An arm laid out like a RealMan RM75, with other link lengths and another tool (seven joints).
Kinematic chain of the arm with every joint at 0, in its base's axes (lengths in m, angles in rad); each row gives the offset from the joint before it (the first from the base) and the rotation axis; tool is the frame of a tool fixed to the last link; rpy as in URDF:
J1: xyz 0 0 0.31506 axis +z
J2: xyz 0 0 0 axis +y
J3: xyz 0 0 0.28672 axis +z
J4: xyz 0 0 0 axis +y
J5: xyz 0 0 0.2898 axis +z
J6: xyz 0 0 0 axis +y
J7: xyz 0 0 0.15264 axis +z
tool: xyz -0.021 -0.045 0.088 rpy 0 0.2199 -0.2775
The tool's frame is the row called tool.
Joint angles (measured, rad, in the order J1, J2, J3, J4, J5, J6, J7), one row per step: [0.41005, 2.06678, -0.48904, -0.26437, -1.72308, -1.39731, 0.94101]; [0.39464, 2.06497, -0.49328, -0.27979, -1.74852, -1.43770, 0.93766]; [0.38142, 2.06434, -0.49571, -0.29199, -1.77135, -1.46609, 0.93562]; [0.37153, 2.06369, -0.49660, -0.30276, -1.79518, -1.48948, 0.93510]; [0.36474, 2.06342, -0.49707, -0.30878, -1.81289, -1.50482, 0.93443]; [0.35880, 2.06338, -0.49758, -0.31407, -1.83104, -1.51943, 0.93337]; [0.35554, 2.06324, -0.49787, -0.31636, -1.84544, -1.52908, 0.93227]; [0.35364, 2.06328, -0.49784, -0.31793, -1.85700, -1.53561, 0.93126]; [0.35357, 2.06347, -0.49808, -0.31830, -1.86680, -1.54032, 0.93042]
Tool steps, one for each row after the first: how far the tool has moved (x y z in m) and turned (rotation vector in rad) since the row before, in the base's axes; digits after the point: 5 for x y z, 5 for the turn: [-0.00248, -0.00952, 0.00050, -0.01869, -0.00510, 0.03341]; [-0.00070, -0.00827, -0.00057, -0.01723, -0.00557, 0.02188]; [-0.00068, -0.00698, -0.00105, -0.01815, -0.00621, 0.01878]; [-0.00027, -0.00524, -0.00148, -0.01434, -0.00415, 0.01190]; [-0.00049, -0.00513, -0.00191, -0.01514, -0.00414, 0.01202]; [-0.00050, -0.00367, -0.00200, -0.01254, -0.00321, 0.00871]; [-0.00043, -0.00263, -0.00172, -0.00982, -0.00295, 0.00659]; [-0.00088, -0.00177, -0.00187, -0.00898, -0.00221, 0.00620]
